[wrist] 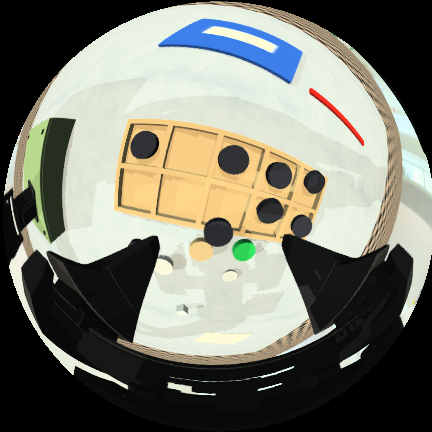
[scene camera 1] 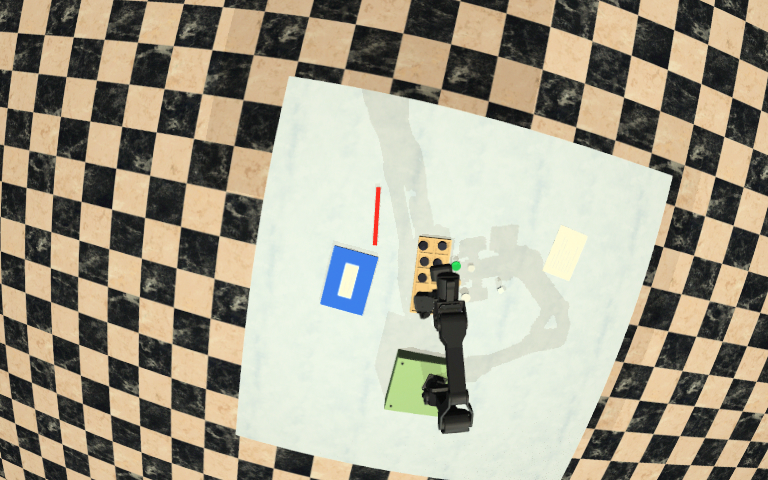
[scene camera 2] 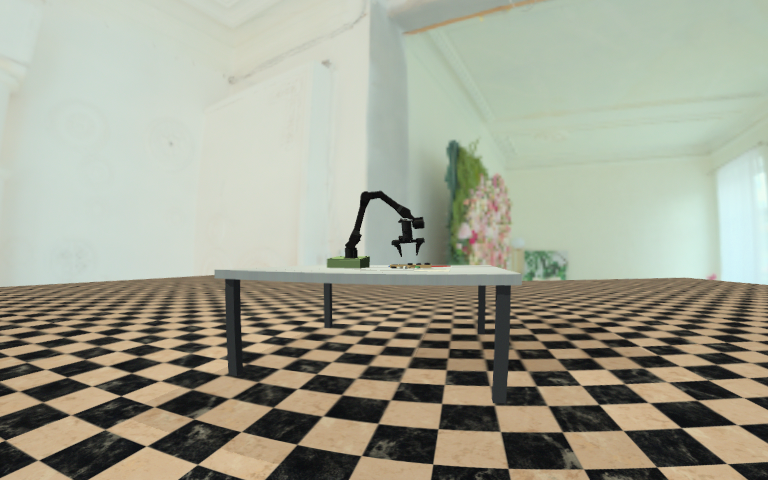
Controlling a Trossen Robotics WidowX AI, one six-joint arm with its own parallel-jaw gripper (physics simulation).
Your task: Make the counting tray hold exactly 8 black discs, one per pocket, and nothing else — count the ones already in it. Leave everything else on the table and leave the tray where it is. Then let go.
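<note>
The tan counting tray (scene camera 1: 432, 253) (wrist: 191, 150) has two rows of pockets. In the wrist view, black discs sit in the blue-side row's end pocket (wrist: 144, 145), middle pocket (wrist: 233, 159) and far two pockets (wrist: 278, 175) (wrist: 314, 181); two more (wrist: 270, 210) (wrist: 301, 226) fill the near row's far end. Its other three pockets are empty, as is one blue-side pocket. Another black disc (wrist: 218, 232) overlaps the tray's near rim; whether it rests there is unclear. My gripper (scene camera 1: 433, 288) (scene camera 2: 408, 255) (wrist: 221, 241) is open above the tray's near side. A dark disc (wrist: 135, 242) is mostly hidden behind its left finger.
Beside the tray lie a tan disc (wrist: 201, 249), a green disc (scene camera 1: 455, 265) (wrist: 243, 250), two cream discs (wrist: 164, 265) (wrist: 230, 275) and a small grey block (scene camera 1: 500, 289) (wrist: 182, 309). A blue panel (scene camera 1: 331, 283), red stick (scene camera 1: 376, 215) and cream card (scene camera 1: 565, 253) lie farther out.
</note>
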